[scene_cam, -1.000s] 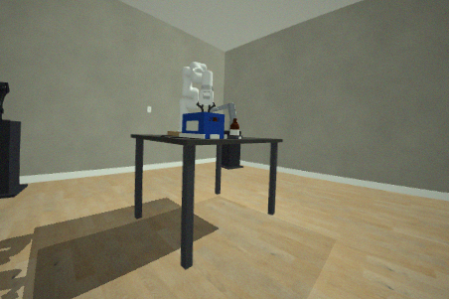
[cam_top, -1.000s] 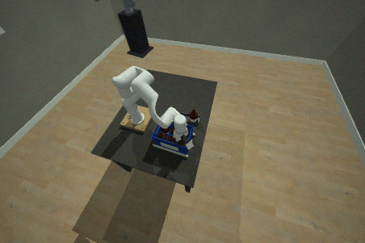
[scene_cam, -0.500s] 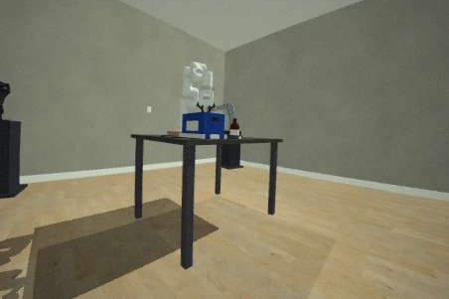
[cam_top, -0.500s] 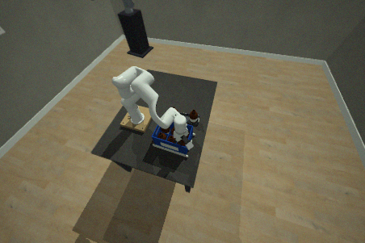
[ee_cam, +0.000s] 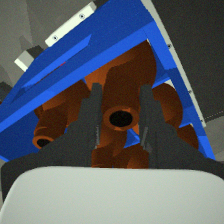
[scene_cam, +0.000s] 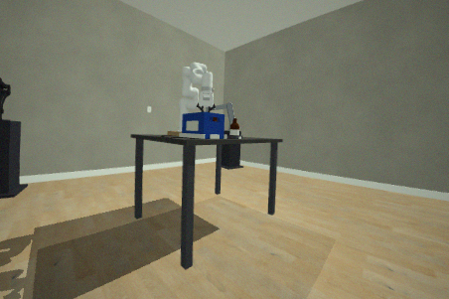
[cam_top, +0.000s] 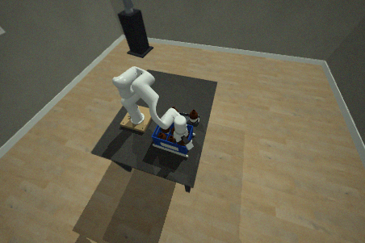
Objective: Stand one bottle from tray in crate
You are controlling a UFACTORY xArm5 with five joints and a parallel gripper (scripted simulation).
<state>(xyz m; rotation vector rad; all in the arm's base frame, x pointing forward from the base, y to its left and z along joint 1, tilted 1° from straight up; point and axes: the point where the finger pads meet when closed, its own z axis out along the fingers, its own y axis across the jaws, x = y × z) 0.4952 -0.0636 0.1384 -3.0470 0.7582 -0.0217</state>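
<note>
My gripper is now 9 cm past the blue crate, 8 cm above it and 3 cm to the right of it. Also, from my hand: tray 26 cm to the left, 16 cm below, 11 cm behind.
</note>
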